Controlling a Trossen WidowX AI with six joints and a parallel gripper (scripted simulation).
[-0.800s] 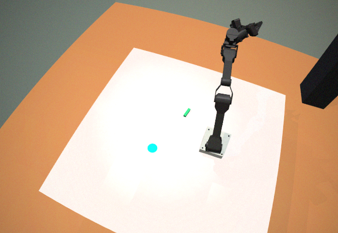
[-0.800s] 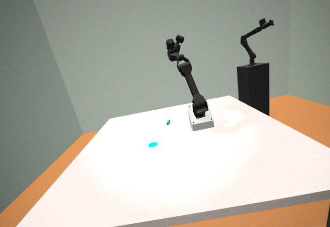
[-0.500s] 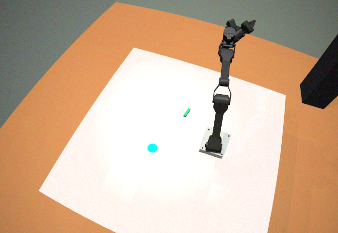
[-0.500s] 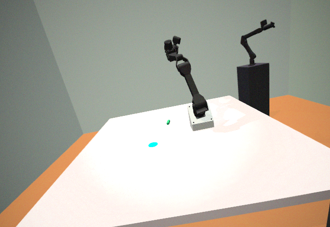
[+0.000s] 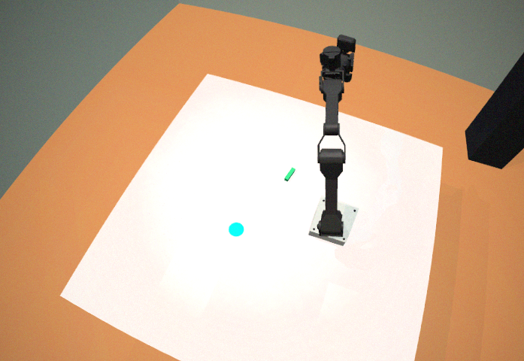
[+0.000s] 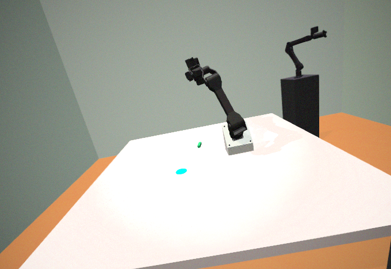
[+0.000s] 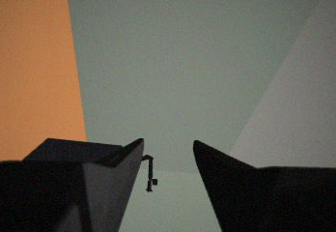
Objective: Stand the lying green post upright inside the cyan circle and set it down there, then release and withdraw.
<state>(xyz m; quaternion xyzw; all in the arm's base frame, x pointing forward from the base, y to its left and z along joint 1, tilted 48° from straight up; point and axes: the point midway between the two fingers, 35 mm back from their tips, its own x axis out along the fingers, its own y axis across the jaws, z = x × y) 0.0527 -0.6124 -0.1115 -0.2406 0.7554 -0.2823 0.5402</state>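
Now: the green post 130 mm ahead of my gripper tip, 310 mm to the left of it and 470 mm below it. Also, from my gripper tip: cyan circle: 270 mm ahead, 620 mm to the left, 480 mm below.
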